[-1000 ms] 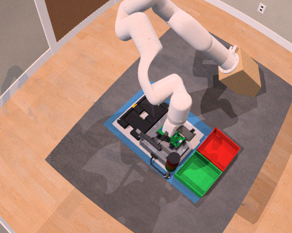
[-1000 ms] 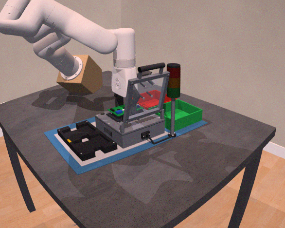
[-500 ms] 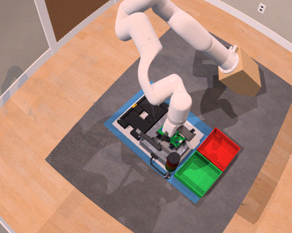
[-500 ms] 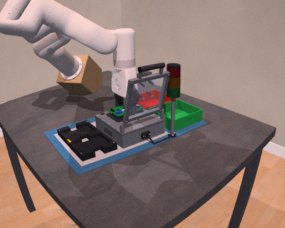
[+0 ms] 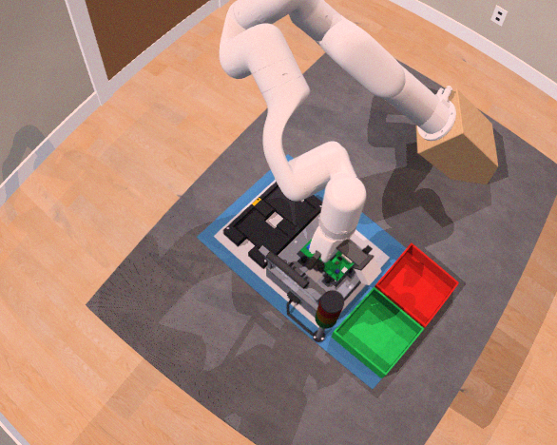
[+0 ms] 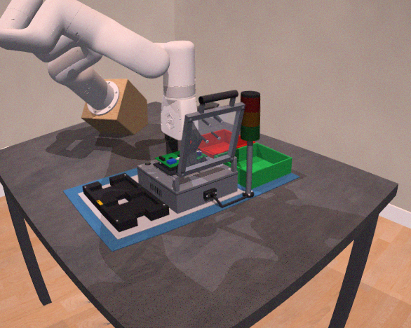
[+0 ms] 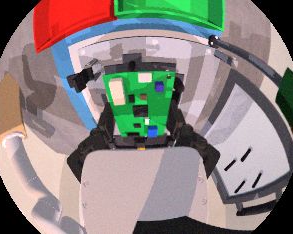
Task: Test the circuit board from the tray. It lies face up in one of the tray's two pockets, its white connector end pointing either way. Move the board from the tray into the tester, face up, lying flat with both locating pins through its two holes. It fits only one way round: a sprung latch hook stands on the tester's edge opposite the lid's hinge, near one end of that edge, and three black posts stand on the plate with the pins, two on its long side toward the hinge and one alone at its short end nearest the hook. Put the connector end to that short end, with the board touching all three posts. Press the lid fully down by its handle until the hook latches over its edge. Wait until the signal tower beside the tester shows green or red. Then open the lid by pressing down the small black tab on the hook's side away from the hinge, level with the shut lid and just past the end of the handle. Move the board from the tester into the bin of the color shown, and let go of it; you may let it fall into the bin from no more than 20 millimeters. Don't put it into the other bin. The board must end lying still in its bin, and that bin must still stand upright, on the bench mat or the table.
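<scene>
Right now the green circuit board is right at my hand. Also, from my hand: black latch hook 50 mm behind, 70 mm to the left; then clear lid 120 mm ahead, 20 mm to the right, 90 mm above; then plate 10 mm ahead, 10 mm to the left, 20 mm below.
</scene>
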